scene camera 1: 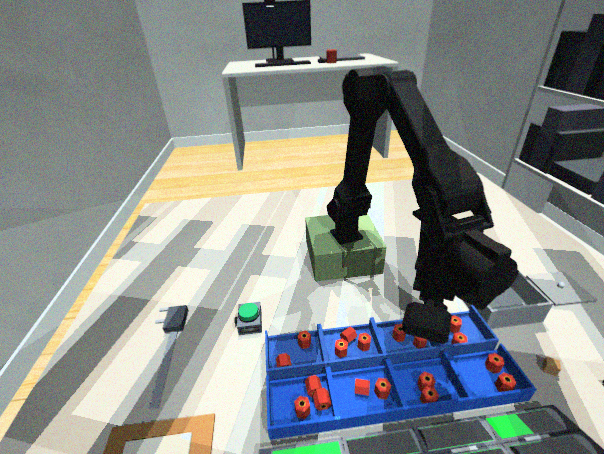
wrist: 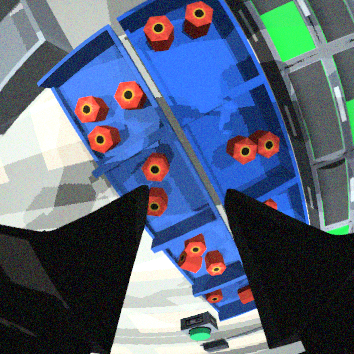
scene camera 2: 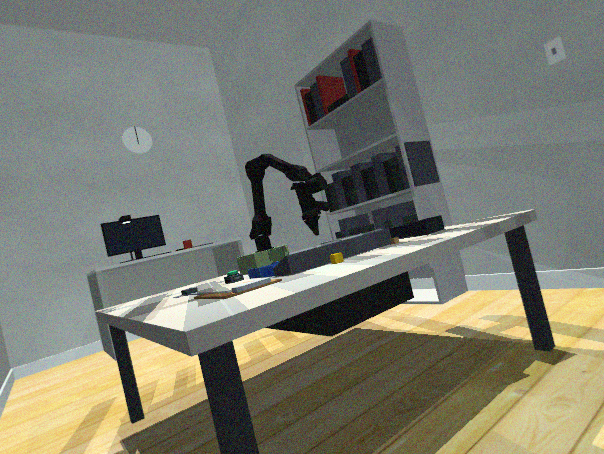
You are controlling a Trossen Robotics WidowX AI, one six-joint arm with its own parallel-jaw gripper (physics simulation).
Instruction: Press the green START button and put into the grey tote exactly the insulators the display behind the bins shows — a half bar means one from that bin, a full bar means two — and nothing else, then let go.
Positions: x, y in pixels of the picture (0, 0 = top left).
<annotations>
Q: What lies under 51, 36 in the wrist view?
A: A grey tote.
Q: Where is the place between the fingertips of the gripper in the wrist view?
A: At 187, 194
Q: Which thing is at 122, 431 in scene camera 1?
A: A wooden board.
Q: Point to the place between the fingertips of the gripper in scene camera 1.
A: At 428, 324
</annotations>
